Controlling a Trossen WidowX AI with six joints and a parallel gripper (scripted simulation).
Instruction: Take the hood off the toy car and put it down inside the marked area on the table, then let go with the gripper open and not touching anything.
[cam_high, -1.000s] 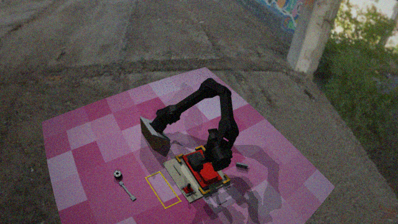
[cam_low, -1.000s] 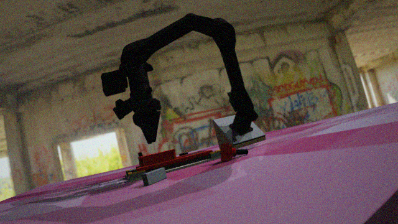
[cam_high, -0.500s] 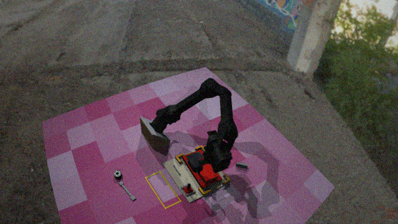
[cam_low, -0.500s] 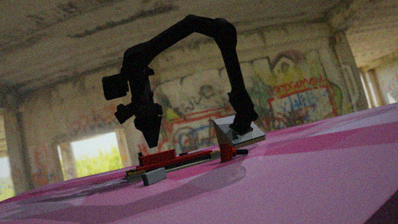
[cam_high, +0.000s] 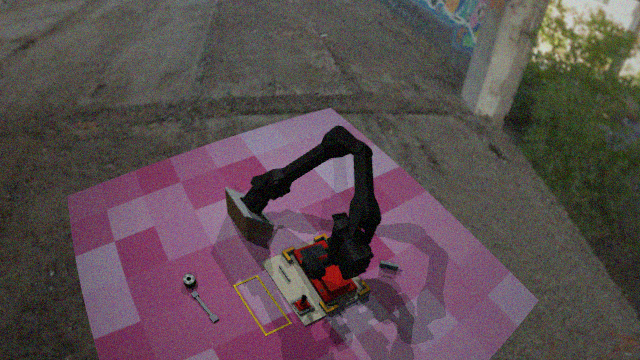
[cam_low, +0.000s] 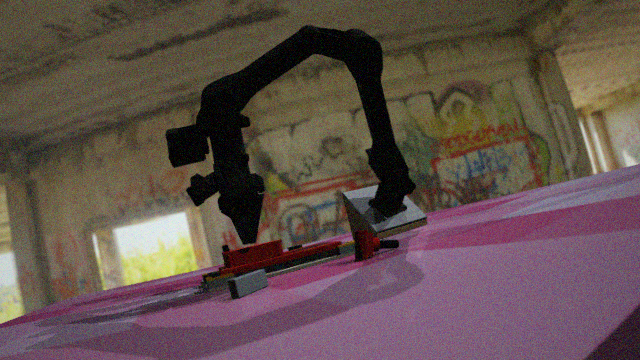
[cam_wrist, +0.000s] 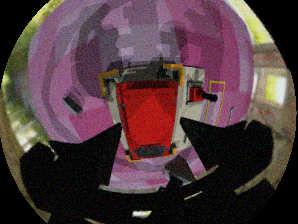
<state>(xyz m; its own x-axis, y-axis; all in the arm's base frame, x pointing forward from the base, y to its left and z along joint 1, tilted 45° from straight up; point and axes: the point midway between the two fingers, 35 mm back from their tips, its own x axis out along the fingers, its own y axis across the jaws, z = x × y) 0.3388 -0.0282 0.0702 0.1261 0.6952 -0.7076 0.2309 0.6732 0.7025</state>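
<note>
The hood is 1 cm below my gripper tip. From my gripper tip the other things lie so: wheel 25 cm behind, 34 cm to the right, 5 cm below.
</note>
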